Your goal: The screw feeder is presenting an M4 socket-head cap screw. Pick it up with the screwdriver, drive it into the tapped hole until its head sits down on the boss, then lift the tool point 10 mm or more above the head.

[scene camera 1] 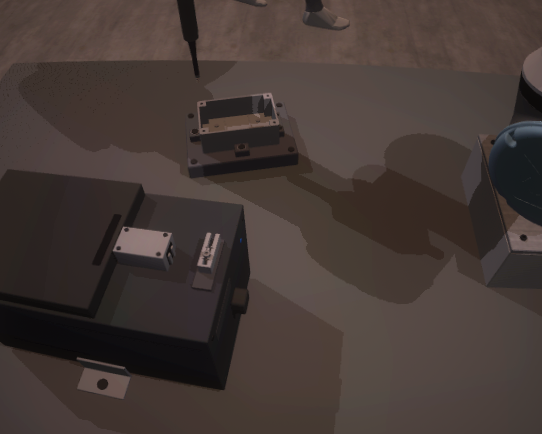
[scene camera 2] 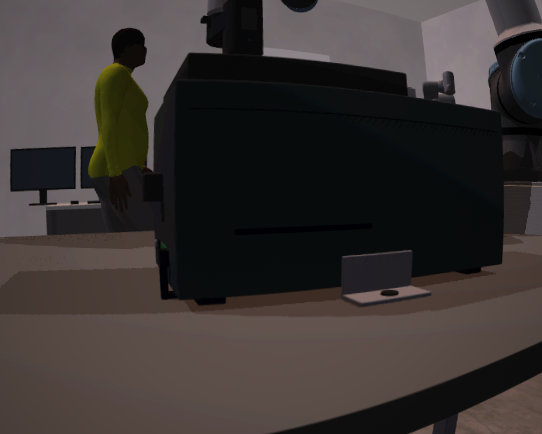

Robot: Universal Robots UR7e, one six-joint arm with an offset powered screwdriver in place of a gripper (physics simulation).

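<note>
The slim dark screwdriver bit points down just beyond the far left corner of the open grey housing in scene camera 1, apart from it. The tip is too small and dim to tell whether it holds a screw. In scene camera 2 the dark tool body shows above the feeder, its bit hidden. The dark screw feeder has a small pale slotted block on top; whether a screw lies in it is unclear. The housing has corner holes and sits on a dark base plate. The task's tapped hole cannot be singled out.
A white box sits on the feeder's top. A small angled bracket stands by the feeder. The blue-capped arm joint is at the right, over a pale mounting block. A person in yellow stands beyond the table.
</note>
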